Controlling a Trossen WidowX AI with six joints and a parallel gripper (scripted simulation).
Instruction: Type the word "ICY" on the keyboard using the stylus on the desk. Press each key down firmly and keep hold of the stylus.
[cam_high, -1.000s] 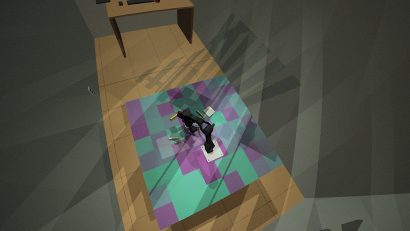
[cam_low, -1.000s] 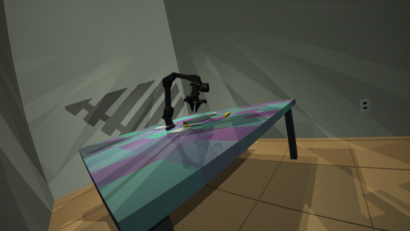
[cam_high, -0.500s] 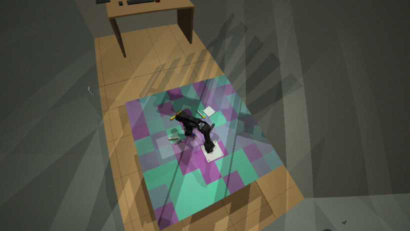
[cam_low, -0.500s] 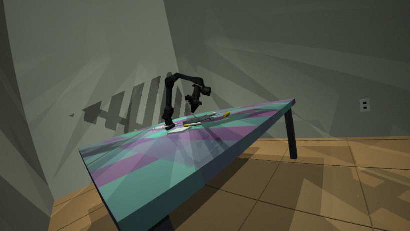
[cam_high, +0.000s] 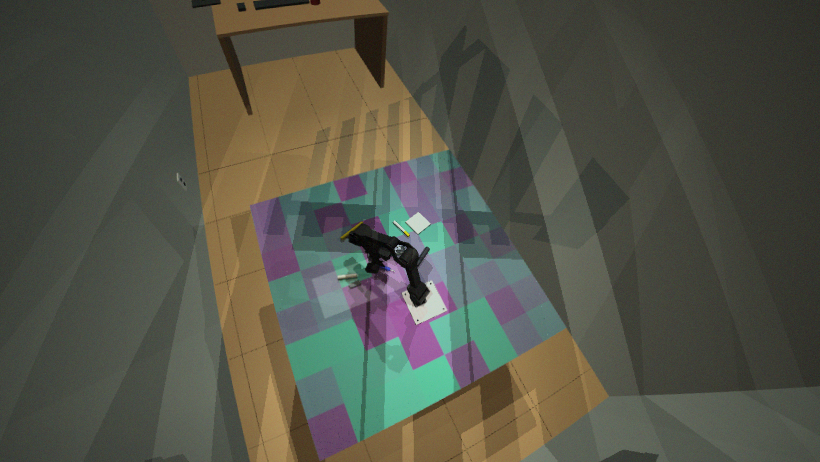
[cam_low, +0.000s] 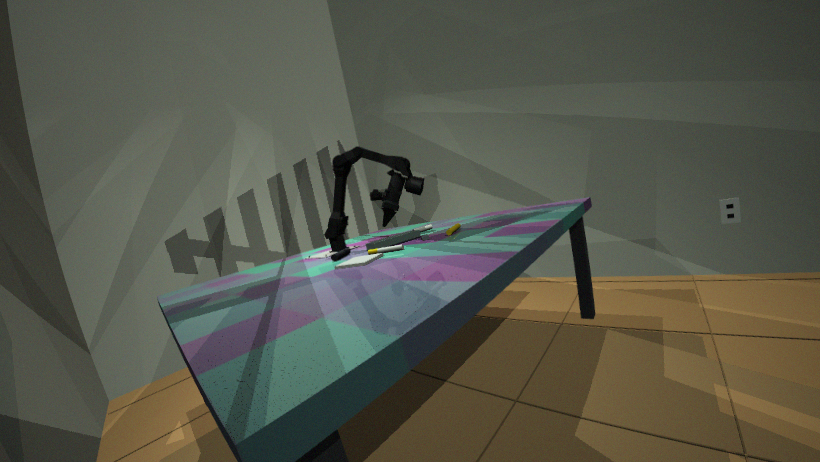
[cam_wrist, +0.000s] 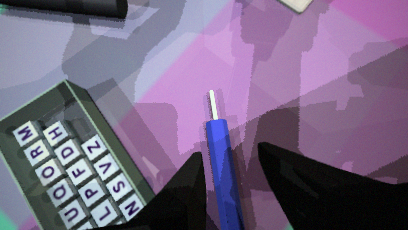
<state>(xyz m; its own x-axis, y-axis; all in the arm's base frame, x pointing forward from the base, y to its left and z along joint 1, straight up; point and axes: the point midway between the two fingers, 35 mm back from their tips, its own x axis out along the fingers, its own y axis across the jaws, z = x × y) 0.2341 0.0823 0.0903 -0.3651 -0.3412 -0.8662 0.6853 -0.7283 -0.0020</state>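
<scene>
My gripper tip is now 60 mm above the blue stylus, 10 mm to the left of it and 10 mm past it. The rest, counted from my gripper tip: yellow rod 270 mm ahead, 60 mm to the left, 60 mm below; grey stylus tip 60 mm below, 30 mm to the right, 30 mm behind.
</scene>
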